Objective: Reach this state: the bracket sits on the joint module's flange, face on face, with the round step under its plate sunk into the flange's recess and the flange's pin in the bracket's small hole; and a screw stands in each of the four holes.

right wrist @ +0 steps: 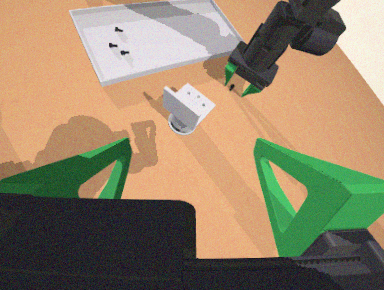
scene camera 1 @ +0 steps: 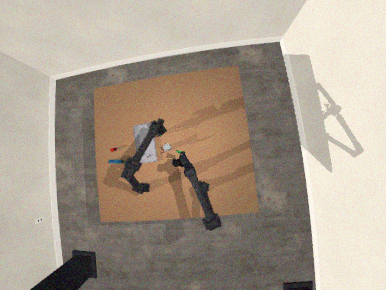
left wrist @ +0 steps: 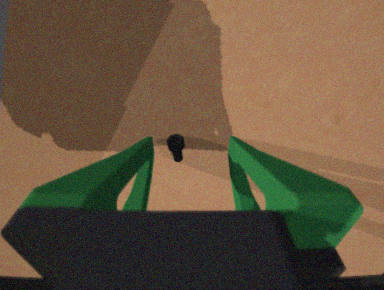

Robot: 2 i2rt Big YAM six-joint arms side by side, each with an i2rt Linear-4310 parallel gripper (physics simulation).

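Places are measured from the left arm's base along level axes (x ahead, y left, z up), in metres.
Where they show: left gripper, fingertip midpoint: (right wrist: 234, 90) (scene camera 1: 163, 132) (left wrist: 191, 145); right gripper, fingertip midpoint: (right wrist: 192, 144) (scene camera 1: 174, 155); left arm's base at its link origin: (scene camera 1: 143, 187); right arm's base at its link origin: (scene camera 1: 202, 186).
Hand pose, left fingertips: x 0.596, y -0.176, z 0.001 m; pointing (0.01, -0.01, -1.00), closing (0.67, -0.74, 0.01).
Note:
Things, the pixels of their centre, and the offset from my left fingertips. Level surfaces: height alone.
- pale L-shaped bracket at the middle of its body: (right wrist: 191, 99) (scene camera 1: 166, 147) dy -0.063, dx -0.162, dz +0.085 m
- round joint module at the middle of its body: (right wrist: 185, 115) dy -0.064, dx -0.161, dz +0.031 m
- black screw at the middle of its body: (left wrist: 176, 149) (right wrist: 231, 87) dy +0.006, dx -0.007, dz +0.003 m
- shallow pale tray at the middle of its body: (right wrist: 168, 31) (scene camera 1: 145, 143) dy +0.196, dx -0.126, dz +0.007 m
- blue object at the middle of its body: (scene camera 1: 118, 161) dy +0.474, dx -0.343, dz +0.019 m
- small red object at the middle of its body: (scene camera 1: 115, 149) dy +0.529, dx -0.211, dz +0.016 m
- brown table top at its surface level: dz -0.001 m
A pale L-shaped bracket (right wrist: 181, 107) (scene camera 1: 166, 147) is over the round joint module (right wrist: 181, 131); three holes show in its plate. Whether the faces meet, and the step and pin, are hidden. My left gripper (left wrist: 191, 145) (right wrist: 234, 90) (scene camera 1: 161, 130) is partly open and empty, up and right of the bracket in the right wrist view. A black screw (left wrist: 175, 145) (right wrist: 231, 87) shows between its fingertips, with gaps on both sides. Three black screws (right wrist: 118, 29) (right wrist: 113, 45) (right wrist: 124, 52) lie in the tray. My right gripper (right wrist: 192, 144) (scene camera 1: 179, 152) is wide open and empty, with the bracket beyond its fingertips.
The shallow pale tray (right wrist: 150, 73) (scene camera 1: 137, 135) lies left of the bracket in the scene view, partly under the left arm. A blue object (scene camera 1: 115, 161) and a small red object (scene camera 1: 114, 149) lie left of the tray. Arm shadows cross the brown table top (scene camera 1: 210, 85).

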